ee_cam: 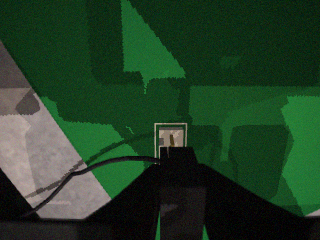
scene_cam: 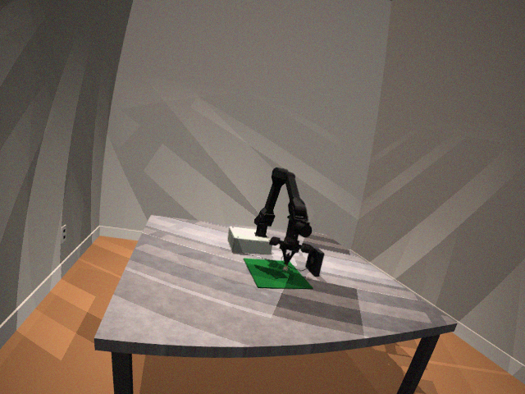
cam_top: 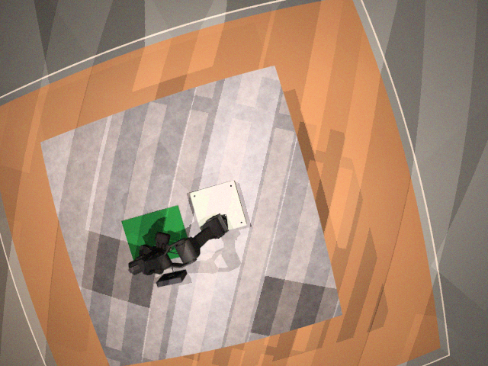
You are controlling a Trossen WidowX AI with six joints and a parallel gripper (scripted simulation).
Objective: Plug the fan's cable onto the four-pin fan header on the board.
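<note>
The black plug is 10 mm behind my gripper tip and 10 mm above it. Round my gripper tip: board: 50 mm ahead, 50 mm to the right, 60 mm below; then white four-pin header: 40 mm below; then fan: 10 mm behind, 130 mm to the left, 20 mm above.
</note>
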